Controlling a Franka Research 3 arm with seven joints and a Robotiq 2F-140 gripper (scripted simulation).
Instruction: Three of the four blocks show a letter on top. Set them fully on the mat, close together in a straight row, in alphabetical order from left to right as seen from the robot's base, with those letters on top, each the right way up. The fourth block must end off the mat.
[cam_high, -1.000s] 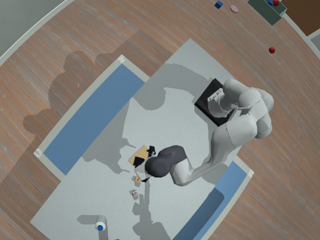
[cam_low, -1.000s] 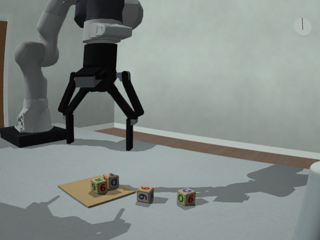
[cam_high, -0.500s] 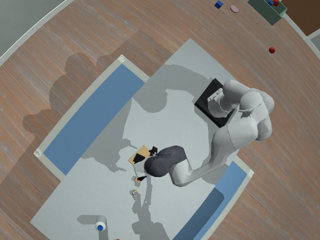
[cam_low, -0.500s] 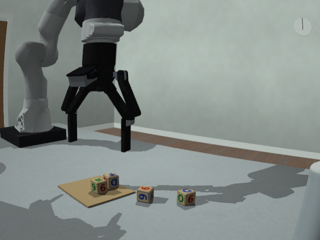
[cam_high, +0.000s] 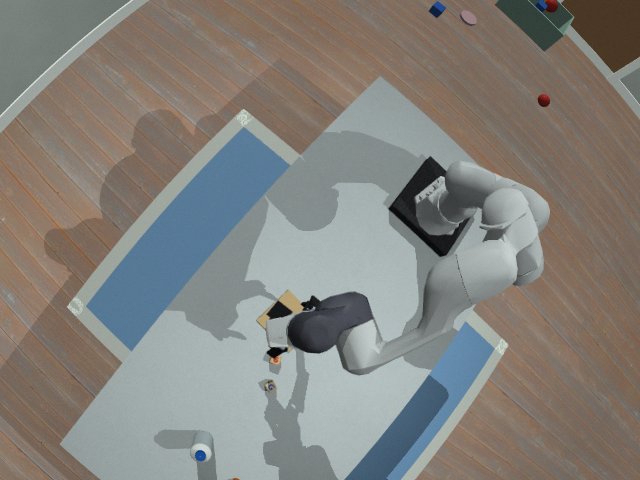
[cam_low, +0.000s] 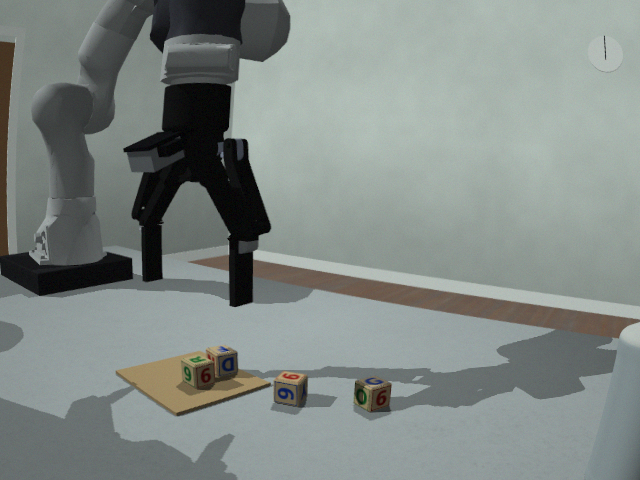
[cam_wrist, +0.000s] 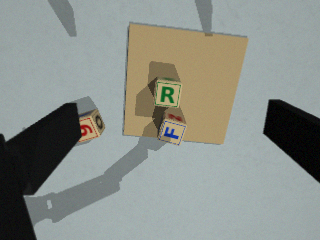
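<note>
Right now the tan mat is 2 cm behind my hand and 12 cm below it. Round my hand: block 1 cm behind, 5 cm to the left, 11 cm below.
</note>
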